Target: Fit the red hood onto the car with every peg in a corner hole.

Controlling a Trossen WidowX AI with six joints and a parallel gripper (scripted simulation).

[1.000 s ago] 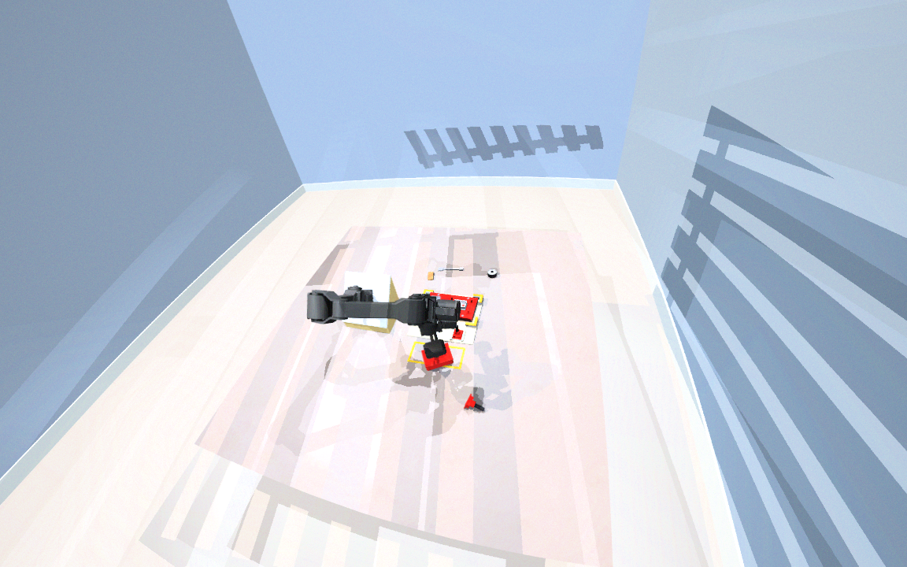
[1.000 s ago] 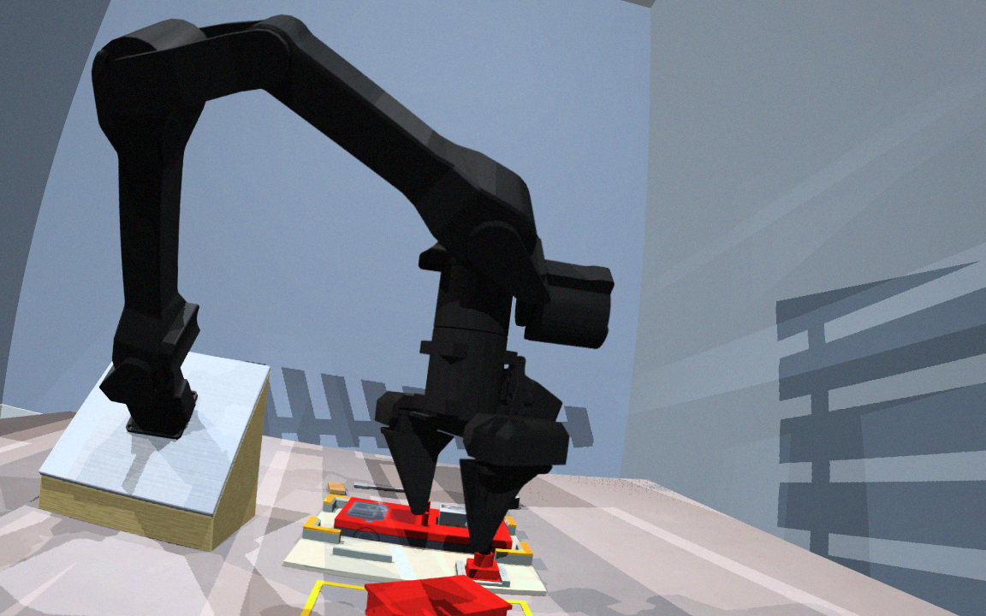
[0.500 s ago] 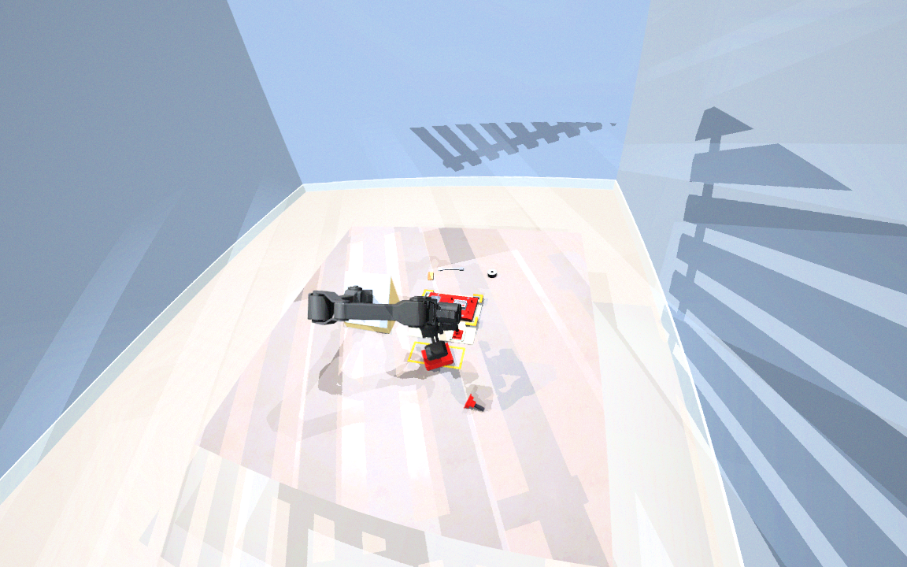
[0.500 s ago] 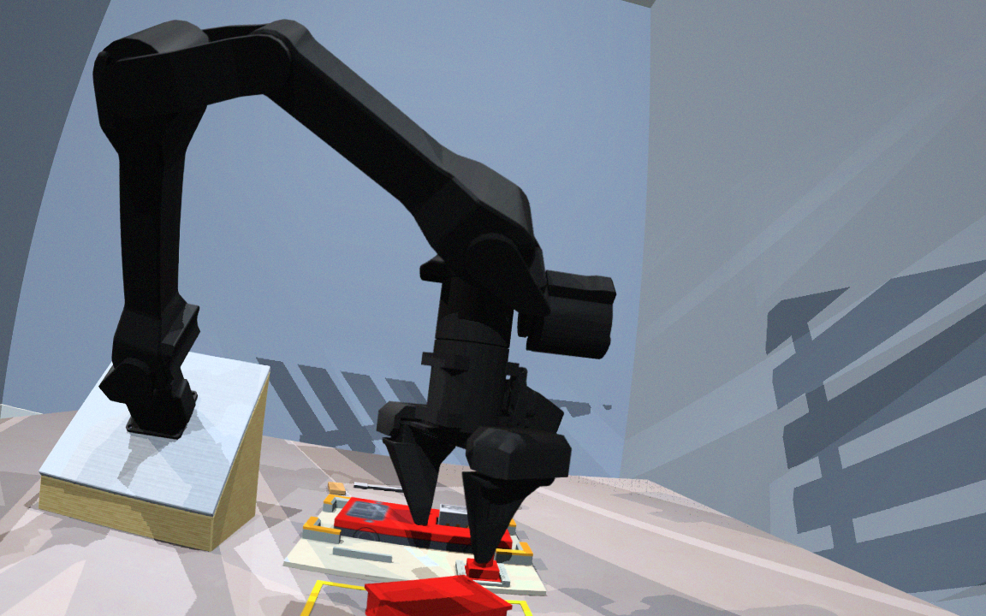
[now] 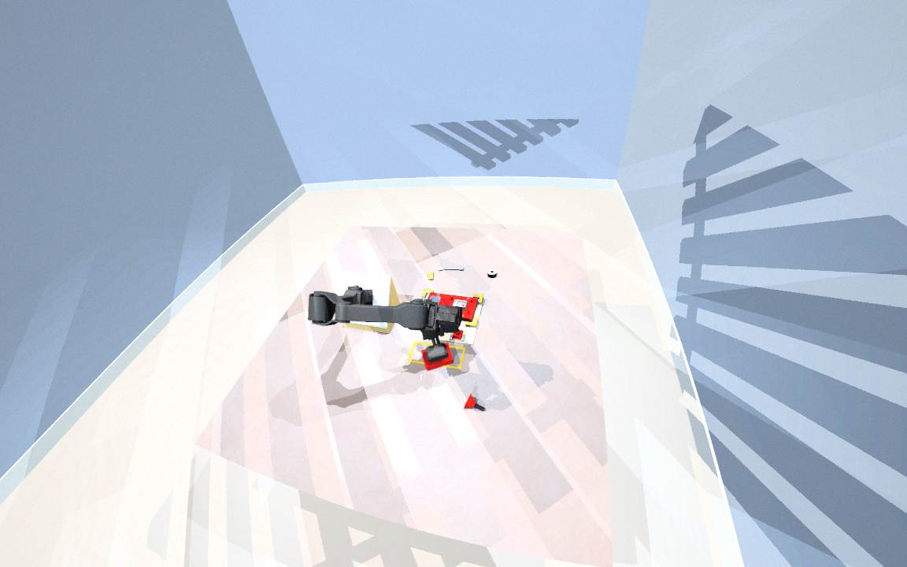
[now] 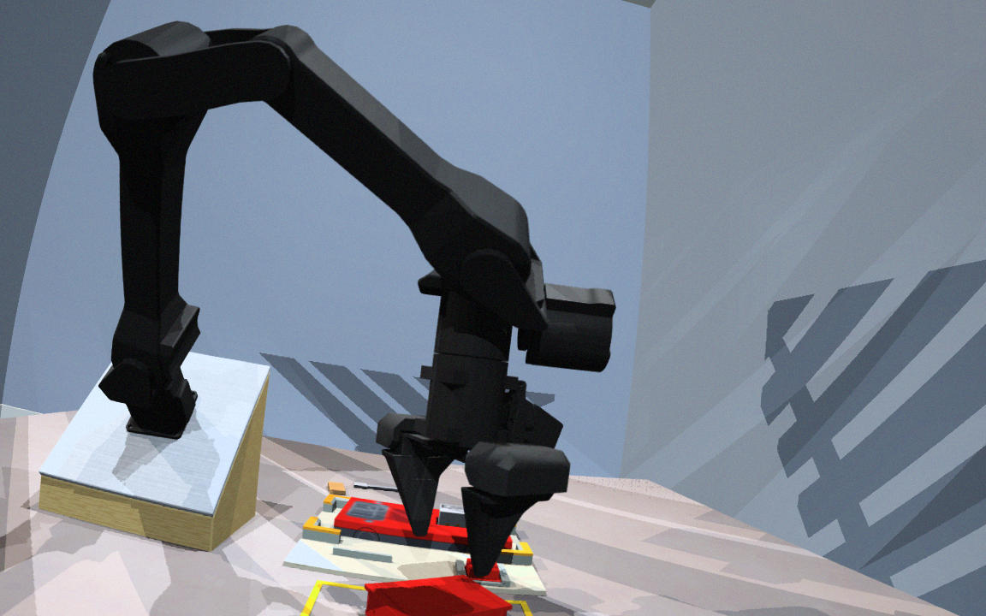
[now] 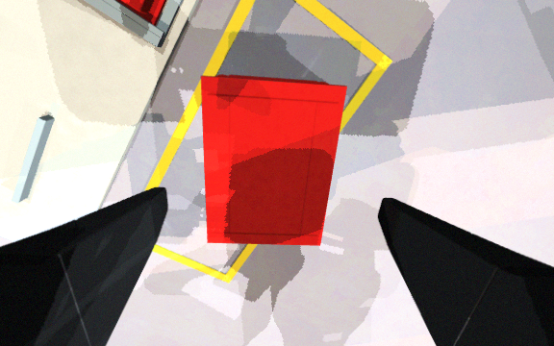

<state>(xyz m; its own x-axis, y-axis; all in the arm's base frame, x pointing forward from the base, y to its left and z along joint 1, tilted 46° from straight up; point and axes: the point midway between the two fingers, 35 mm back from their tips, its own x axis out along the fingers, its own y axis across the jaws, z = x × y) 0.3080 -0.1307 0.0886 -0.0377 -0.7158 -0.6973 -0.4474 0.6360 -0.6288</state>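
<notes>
Now: the red hood 50 mm below my gripper tip. From my gripper tip the other things lie so: grey engine block 40 mm ahead, 230 mm to the left, 40 mm below; then red cone-shaped part 140 mm ahead, 150 mm to the right, 50 mm below; then white jig 10 mm behind, 200 mm to the left, 50 mm below.
</notes>
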